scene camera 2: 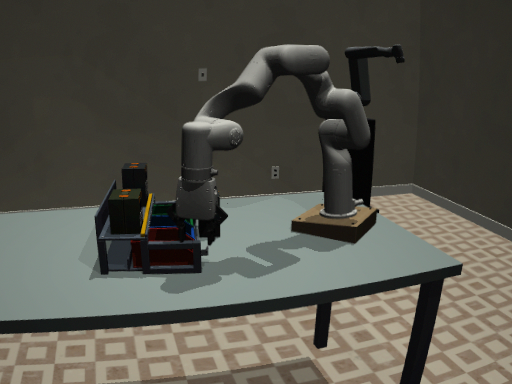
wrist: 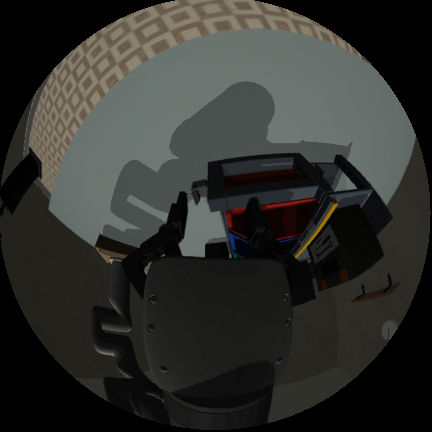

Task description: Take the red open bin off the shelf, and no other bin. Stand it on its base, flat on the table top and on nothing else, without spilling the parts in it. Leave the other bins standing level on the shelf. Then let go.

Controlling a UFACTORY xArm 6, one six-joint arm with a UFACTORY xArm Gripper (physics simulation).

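Places are measured from the arm's base along level axes (x left, y back, z up), in metres.
Pixels of known places: gripper, fingertip midpoint: [scene camera 2: 196, 242] [wrist: 217, 203]; arm's base, link origin: [scene camera 2: 338, 213].
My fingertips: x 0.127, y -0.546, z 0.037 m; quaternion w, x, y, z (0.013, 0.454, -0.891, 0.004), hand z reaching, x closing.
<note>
For each thing: its top centre in the pictures, then the offset to it from my fingertips. Level surfaces: height alone.
- red open bin, top centre: [wrist: 280, 224] [scene camera 2: 163, 234] dy -0.060, dx -0.095, dz -0.003 m
- blue bin, top centre: [wrist: 268, 252] [scene camera 2: 164, 221] dy -0.023, dx -0.201, dz -0.003 m
- green bin, top centre: [scene camera 2: 165, 209] [wrist: 262, 265] dy +0.013, dx -0.307, dz -0.003 m
- yellow strip, top centre: [wrist: 292, 260] [scene camera 2: 147, 210] dy -0.071, dx -0.219, dz +0.028 m
- table, surface height: dz -0.084 m
The red open bin [scene camera 2: 172, 256] [wrist: 300, 215] is in the lower level of the grey shelf [scene camera 2: 103, 255] [wrist: 270, 194], at the near end in the scene view. A blue bin [scene camera 2: 160, 220] [wrist: 241, 246] and a green bin [scene camera 2: 161, 207] [wrist: 236, 256] are in line behind it. My gripper [scene camera 2: 196, 239] [wrist: 217, 203] is open and points down at the shelf's front. In the wrist view one finger is over the red bin's inside and the other is out past its front wall, with nothing held. The parts in the bin cannot be made out.
Dark boxes [scene camera 2: 125, 210] [wrist: 347, 250] stand on the shelf's upper level, behind a yellow strip [scene camera 2: 147, 215] [wrist: 317, 227]. A grey rail crosses the shelf's near end beside the red bin. The arm's wooden base [scene camera 2: 325, 227] is at the right of the table [scene camera 2: 300, 270].
</note>
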